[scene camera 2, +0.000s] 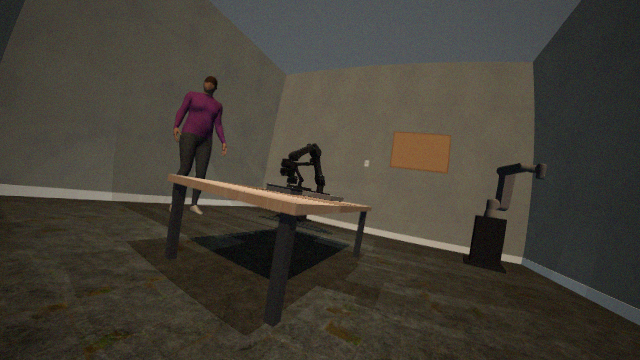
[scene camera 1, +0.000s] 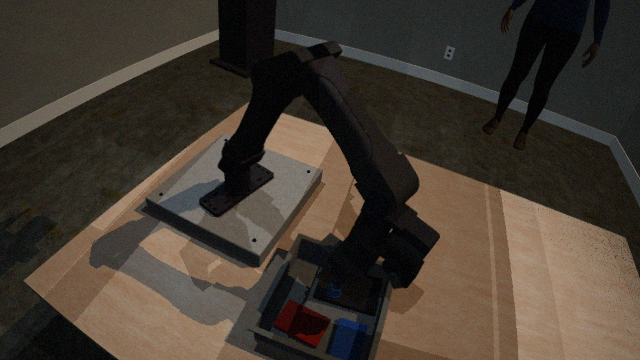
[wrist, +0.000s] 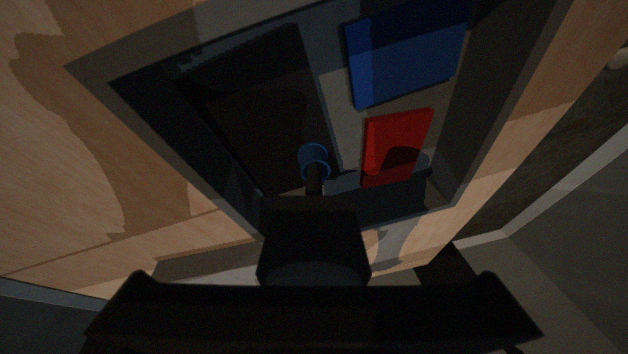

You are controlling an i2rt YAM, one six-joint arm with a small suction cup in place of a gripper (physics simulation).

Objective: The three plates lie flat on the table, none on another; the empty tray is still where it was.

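Seen in the pictures: end effector, tool point: [scene camera 1: 331, 294] [wrist: 314, 151]; arm's base, origin of the base link: [scene camera 2: 319, 193] [scene camera 1: 238, 189].
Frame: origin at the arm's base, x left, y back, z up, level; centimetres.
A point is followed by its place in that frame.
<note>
A grey tray [scene camera 1: 384, 315] {x -6.7, y -45.3, z 0.7 cm} [wrist: 90, 70] {x 4.2, y -41.8, z 0.7 cm} stands on the table and holds three plates lying flat side by side. The large dark brown plate [scene camera 1: 362, 300] {x -4.5, y -39.8, z -2.8 cm} [wrist: 260, 115] {x -2.4, y -38.0, z -2.8 cm} lies along one wall. The red plate [scene camera 1: 300, 322] {x -16.1, y -32.9, z -3.1 cm} [wrist: 395, 130] {x -14.9, y -36.2, z -3.1 cm} and the blue plate [scene camera 1: 345, 340] {x -13.8, y -41.8, z -3.1 cm} [wrist: 410, 65] {x -14.0, y -41.6, z -3.1 cm} lie beside it. My suction cup [scene camera 1: 335, 290] [wrist: 313, 167] {x -6.9, y -33.9, z -3.5 cm}, a small blue cup, is down on top of the dark plate and gripping it. The plate is still flat in the tray. The contact rim is hard to see. A separate empty tray does not show clearly in these views.
My arm's grey base slab [scene camera 1: 270, 220] {x -2.2, y -12.9, z -0.1 cm} is beside the tray on the wooden table [scene camera 1: 450, 280] {x 13.7, y -53.6, z -4.3 cm} [scene camera 2: 240, 192] {x 41.3, y -107.1, z -4.9 cm}. The tray walls rise around the plates. A person [scene camera 2: 200, 117] stands behind the table. Another arm on a dark pedestal [scene camera 2: 487, 242] stands apart on the floor.
</note>
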